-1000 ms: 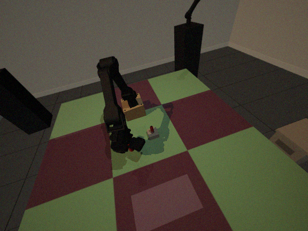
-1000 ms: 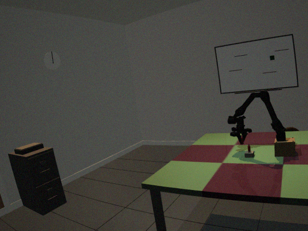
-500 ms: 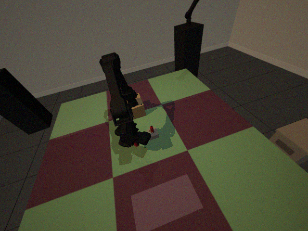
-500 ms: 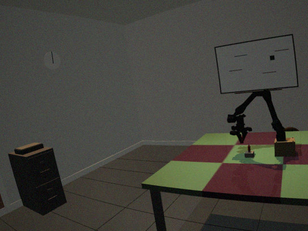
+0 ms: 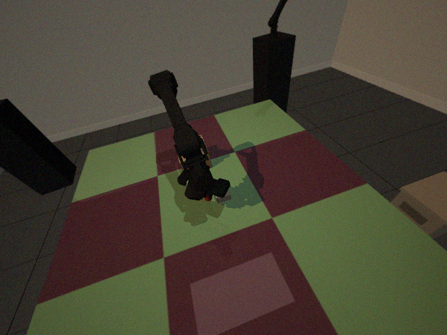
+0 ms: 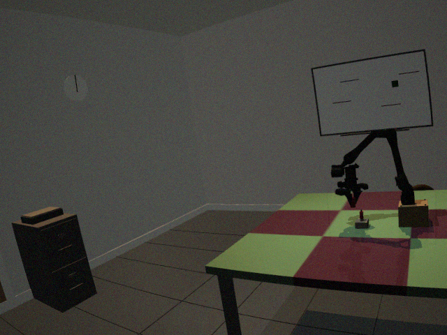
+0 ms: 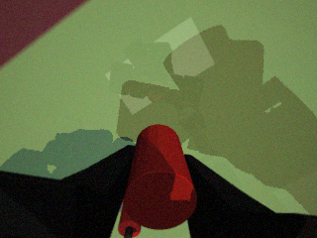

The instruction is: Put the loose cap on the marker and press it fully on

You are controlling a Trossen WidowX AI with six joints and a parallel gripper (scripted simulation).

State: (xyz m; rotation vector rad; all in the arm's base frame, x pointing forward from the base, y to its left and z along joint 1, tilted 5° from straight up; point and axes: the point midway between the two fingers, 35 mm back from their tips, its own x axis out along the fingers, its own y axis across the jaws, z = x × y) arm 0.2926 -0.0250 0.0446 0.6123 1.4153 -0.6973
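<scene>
Now: the holder block 50 mm behind my gripper tip, 70 mm to the left of it and 90 mm below it. Also, from my gripper tip: red cap: 10 mm above.
</scene>
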